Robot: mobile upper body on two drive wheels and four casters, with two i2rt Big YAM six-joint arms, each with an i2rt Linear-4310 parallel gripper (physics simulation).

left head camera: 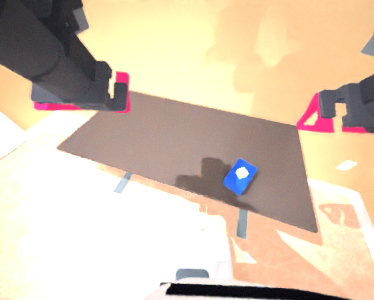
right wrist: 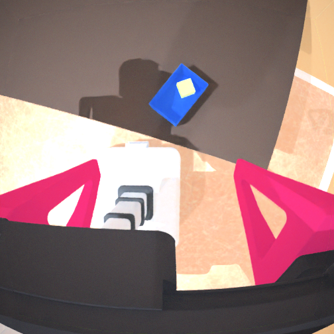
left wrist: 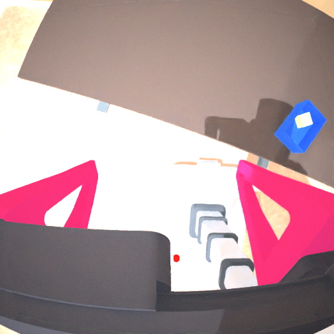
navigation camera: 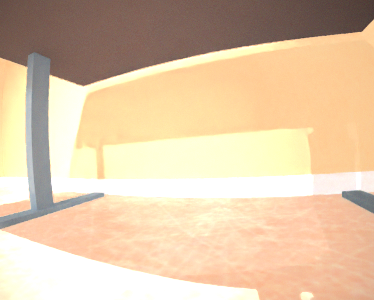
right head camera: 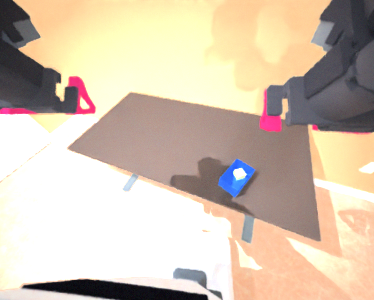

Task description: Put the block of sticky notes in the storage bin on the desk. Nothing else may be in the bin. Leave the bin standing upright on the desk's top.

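Places are measured from the left arm's base along level axes (x ahead, y left, z up), in millimetres.
Pixels of known places: left gripper, fingertip midpoint: [left head camera: 105, 107] [right head camera: 73, 110]; right gripper, fingertip midpoint: [left head camera: 320, 127] [right head camera: 286, 125].
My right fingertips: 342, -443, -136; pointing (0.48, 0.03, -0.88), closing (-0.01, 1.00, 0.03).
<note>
Ahead of a thing's pixels: the offset from my right fingertips to its top centre, as dx, dy, dz. "pt": to the spot under its first point. Level surfaces: height alone.
The blue storage bin @[+164, -19, -479] [left head camera: 234, 184] [right head camera: 229, 186] [left wrist: 299, 141] [right wrist: 167, 107] stands upright on the dark desk @[dz -554] [left head camera: 150, 130] [right head camera: 150, 130] [left wrist: 150, 50] [right wrist: 245, 60], near its front edge. The pale yellow block of sticky notes @[+194, -43, -515] [left head camera: 242, 173] [right head camera: 240, 174] [left wrist: 303, 120] [right wrist: 186, 88] is inside the bin, towards one end. No other object shows in the bin. My left gripper [left head camera: 87, 102] [left wrist: 166, 167] is open and empty, high up and away from the bin. My right gripper [left head camera: 337, 122] [right head camera: 306, 125] [right wrist: 166, 166] is open and empty, also raised and apart from the bin.
Grey desk feet [left head camera: 242, 223] [right head camera: 248, 229] stick out past the front edge. A grey desk leg @[pt +664, +852, -918] [navigation camera: 40, 130] and the desk's underside [navigation camera: 175, 25] show in the navigation camera. Arm shadows fall beside the bin. Walls stand behind the desk.
</note>
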